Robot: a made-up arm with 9 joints. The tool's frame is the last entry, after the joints. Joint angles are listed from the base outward.
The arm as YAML. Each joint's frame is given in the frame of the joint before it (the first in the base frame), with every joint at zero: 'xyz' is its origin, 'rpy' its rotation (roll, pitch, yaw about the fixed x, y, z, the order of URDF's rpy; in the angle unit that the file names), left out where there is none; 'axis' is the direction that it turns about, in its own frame. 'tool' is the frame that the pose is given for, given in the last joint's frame.
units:
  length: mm
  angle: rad
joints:
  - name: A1
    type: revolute
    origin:
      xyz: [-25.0, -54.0, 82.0]
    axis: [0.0, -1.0, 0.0]
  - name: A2
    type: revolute
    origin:
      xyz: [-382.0, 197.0, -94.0]
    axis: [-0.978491, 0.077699, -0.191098]
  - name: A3
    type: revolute
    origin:
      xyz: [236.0, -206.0, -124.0]
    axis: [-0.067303, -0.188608, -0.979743]
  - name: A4
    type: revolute
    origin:
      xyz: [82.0, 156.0, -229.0]
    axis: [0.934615, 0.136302, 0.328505]
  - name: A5
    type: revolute
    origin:
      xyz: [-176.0, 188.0, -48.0]
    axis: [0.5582, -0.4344, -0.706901]
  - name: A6
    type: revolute
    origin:
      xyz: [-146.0, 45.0, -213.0]
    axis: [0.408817, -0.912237, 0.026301]
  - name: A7
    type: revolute
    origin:
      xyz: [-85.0, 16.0, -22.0]
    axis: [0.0, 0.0, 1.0]
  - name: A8
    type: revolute
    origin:
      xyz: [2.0, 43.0, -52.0]
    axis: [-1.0, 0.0, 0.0]
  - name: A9
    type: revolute
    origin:
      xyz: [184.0, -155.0, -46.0]
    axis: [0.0, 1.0, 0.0]
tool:
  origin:
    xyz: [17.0, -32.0, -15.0]
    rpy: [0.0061, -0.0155, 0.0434]
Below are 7 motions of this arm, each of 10 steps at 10 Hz.
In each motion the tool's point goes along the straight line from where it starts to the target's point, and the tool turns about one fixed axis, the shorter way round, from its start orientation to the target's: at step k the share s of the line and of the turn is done. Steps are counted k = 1, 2, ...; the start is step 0. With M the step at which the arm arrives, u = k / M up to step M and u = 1 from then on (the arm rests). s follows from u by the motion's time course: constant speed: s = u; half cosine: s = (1 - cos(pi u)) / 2; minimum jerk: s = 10 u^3 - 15 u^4 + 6 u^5.
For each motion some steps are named. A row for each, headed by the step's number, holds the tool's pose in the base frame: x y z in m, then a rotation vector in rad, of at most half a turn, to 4 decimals.
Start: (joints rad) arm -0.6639 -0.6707 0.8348 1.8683 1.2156 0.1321 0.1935 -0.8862 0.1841
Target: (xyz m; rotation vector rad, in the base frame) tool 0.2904 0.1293 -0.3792 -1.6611 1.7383 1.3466
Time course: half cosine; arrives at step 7
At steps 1, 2, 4, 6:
1: 0.1063 0.1826 0.0509 -2.0097 0.8832 1.3734
2: 0.1332 0.1748 -0.0118 -1.9725 1.0114 1.3783
4: 0.2151 0.1511 -0.2033 -1.8302 1.3963 1.3749
6: 0.2808 0.1321 -0.3568 -1.6847 1.6955 1.3516

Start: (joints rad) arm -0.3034 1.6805 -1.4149 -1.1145 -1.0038 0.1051 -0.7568 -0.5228 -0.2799
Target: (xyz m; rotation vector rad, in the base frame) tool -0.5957 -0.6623 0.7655 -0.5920 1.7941 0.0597
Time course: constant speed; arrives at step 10
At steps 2, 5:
2: -0.2569 -0.3139 0.6276 -1.6057 1.0245 1.2449
5: -0.3839 -0.4445 0.6793 -1.2666 1.4013 0.8147

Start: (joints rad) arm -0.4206 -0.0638 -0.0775 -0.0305 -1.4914 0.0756 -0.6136 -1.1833 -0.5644
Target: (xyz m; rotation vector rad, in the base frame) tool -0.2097 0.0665 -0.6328 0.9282 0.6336 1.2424
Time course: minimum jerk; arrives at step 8
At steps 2, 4, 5, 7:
2: -0.5117 -0.0936 -0.4950 0.4726 0.4129 0.2822
4: -0.3781 -0.0228 -0.5560 0.6802 0.5181 0.7018
5: -0.3024 0.0174 -0.5905 0.7937 0.5725 0.9432
7: -0.2151 0.0636 -0.6303 0.9205 0.6302 1.2248

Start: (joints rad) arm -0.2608 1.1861 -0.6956 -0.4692 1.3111 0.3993 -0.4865 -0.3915 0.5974
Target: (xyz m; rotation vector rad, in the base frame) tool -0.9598 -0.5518 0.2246 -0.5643 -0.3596 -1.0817
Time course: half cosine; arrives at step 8
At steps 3, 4, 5, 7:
3: -0.6672 -0.5635 -0.1588 -0.1033 -0.3016 -0.4343
4: -0.7482 -0.5603 -0.0527 -0.2293 -0.3206 -0.6143
5: -0.8292 -0.5570 0.0534 -0.3565 -0.3373 -0.7937
7: -0.9437 -0.5524 0.2035 -0.5385 -0.3572 -1.0463

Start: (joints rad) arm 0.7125 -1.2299 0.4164 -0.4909 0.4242 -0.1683 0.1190 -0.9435 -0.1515
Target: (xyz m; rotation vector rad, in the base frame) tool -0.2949 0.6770 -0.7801 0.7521 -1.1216 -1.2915
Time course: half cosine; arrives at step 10
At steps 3, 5, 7, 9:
3: 0.1117 1.0116 -0.3274 1.7393 -0.8635 -0.3380
5: -0.0388 0.8877 -0.4950 1.4119 -0.9933 -0.7219
7: -0.1893 0.7639 -0.6626 1.0385 -1.0830 -1.0704
9: -0.2824 0.6873 -0.7661 0.7871 -1.1181 -1.2663

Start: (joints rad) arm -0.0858 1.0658 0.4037 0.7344 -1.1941 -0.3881 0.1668 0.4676 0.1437
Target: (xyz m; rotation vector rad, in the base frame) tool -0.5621 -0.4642 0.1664 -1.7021 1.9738 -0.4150
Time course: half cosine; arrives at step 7
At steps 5, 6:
5: -0.5140 -0.4487 0.0866 -1.7177 1.8386 -0.1760
6: -0.5494 -0.4601 0.1454 -1.7080 1.9393 -0.3511

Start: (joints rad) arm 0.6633 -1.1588 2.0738 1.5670 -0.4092 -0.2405 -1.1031 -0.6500 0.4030
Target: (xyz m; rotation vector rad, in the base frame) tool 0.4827 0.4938 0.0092 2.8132 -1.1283 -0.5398
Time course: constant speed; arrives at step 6
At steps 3, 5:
3: 0.4599 0.6177 0.0097 2.9290 -0.6908 -0.6152
5: 0.4751 0.5351 0.0094 2.8588 -0.9845 -0.5664

